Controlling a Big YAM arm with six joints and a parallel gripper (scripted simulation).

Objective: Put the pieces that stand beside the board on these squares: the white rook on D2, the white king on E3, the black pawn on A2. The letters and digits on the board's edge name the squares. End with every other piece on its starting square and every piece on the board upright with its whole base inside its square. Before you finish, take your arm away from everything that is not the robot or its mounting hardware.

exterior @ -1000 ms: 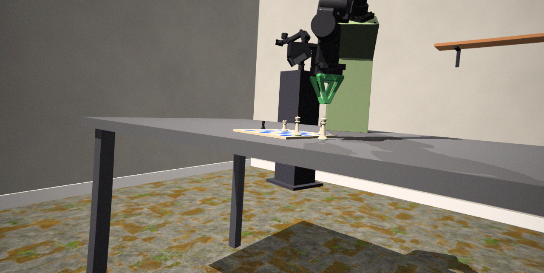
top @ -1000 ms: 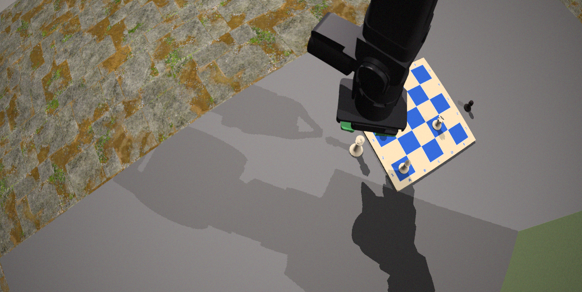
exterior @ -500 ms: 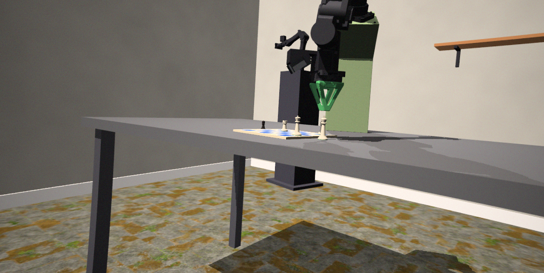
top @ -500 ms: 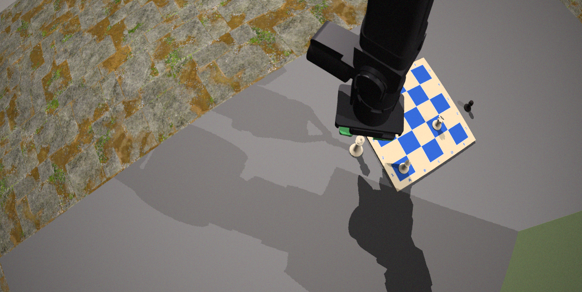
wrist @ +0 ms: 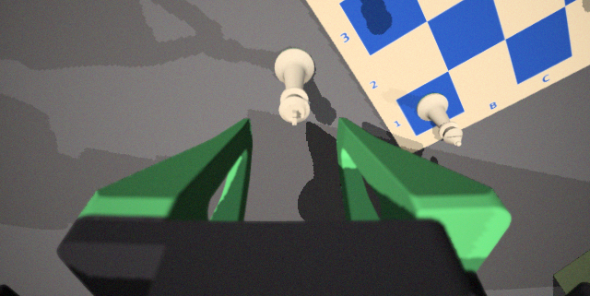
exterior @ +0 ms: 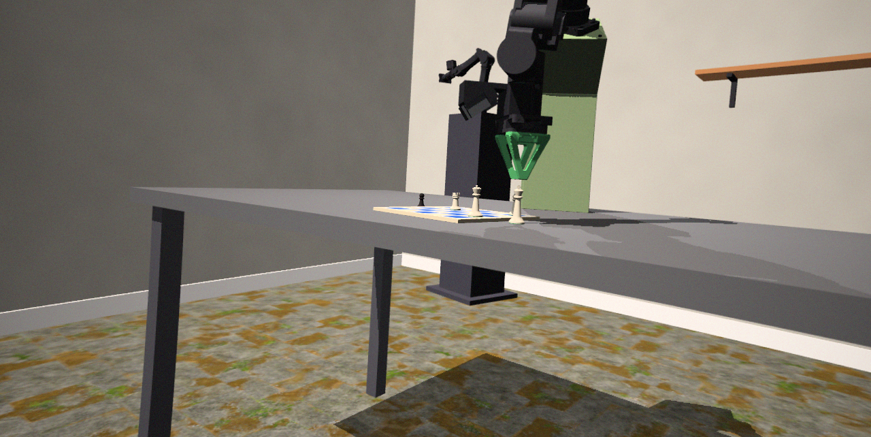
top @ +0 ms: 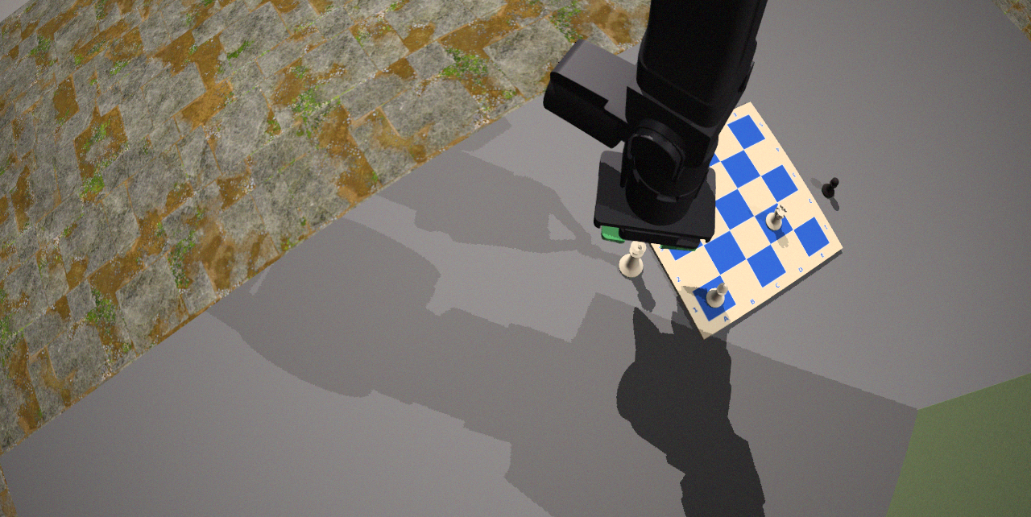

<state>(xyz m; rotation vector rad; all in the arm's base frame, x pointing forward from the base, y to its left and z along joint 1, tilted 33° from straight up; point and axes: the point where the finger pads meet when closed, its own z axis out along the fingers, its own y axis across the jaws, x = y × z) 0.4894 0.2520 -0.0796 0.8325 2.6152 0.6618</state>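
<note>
Right now my hand is 5 cm above the white king. From my hand the other things lie so: board: 1 cm ahead, 14 cm to the right, 8 cm below; then white pawn: 7 cm behind, 7 cm to the right, 5 cm below; then black pawn: 2 cm behind, 28 cm to the right, 7 cm below.
</note>
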